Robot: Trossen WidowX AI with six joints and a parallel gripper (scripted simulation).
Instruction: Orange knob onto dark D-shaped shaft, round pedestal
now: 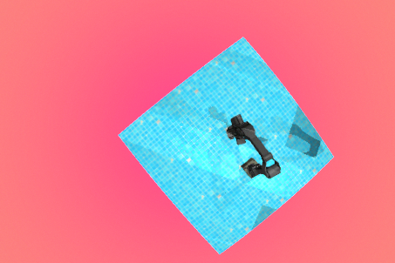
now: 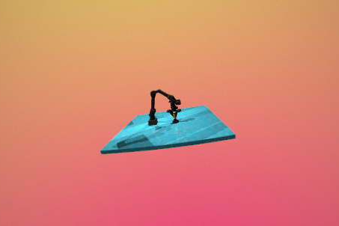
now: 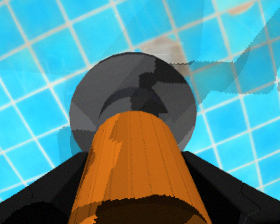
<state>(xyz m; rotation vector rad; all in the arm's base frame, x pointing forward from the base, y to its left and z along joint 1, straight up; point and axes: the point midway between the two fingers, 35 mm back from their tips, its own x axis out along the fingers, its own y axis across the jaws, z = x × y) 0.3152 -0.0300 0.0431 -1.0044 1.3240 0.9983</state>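
The orange knob lies 2 cm above my gripper tip. The rest, counted from my gripper tip: round pedestal 4 cm below.
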